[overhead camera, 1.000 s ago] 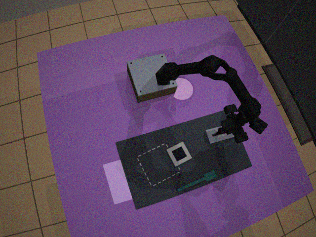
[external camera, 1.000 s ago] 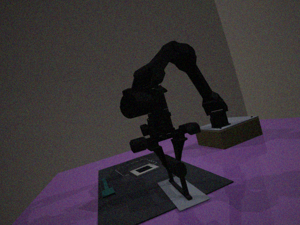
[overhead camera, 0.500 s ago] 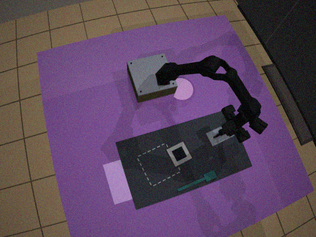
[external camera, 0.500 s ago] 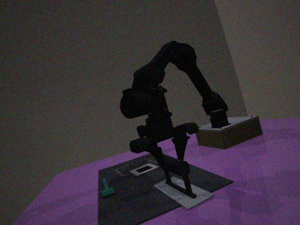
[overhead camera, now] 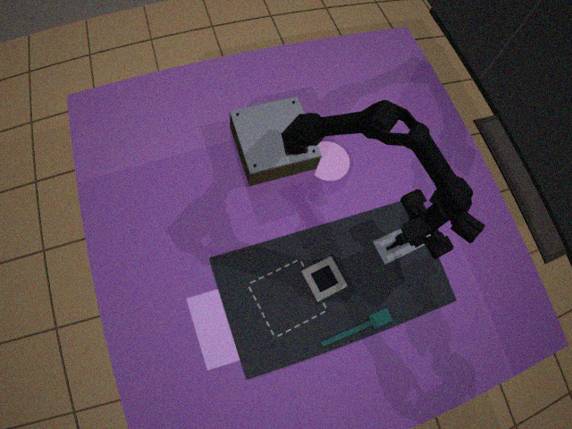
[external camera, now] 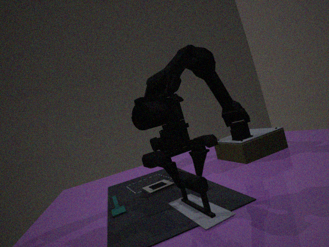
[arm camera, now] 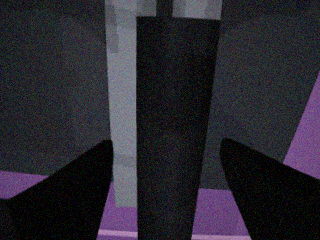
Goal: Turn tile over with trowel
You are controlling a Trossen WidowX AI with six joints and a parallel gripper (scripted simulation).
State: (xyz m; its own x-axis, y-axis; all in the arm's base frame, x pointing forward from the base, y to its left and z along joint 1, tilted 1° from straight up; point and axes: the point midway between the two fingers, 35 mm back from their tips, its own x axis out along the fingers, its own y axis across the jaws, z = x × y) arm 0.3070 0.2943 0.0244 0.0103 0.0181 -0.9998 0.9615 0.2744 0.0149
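My gripper tip is now 90 mm short of the dark mat, 230 mm to the left of it and 80 mm above it. Also, from my gripper tip: teal t-shaped tool: 220 mm ahead, 190 mm to the right, 60 mm below; tile: 70 mm ahead, 270 mm to the right, 60 mm below.
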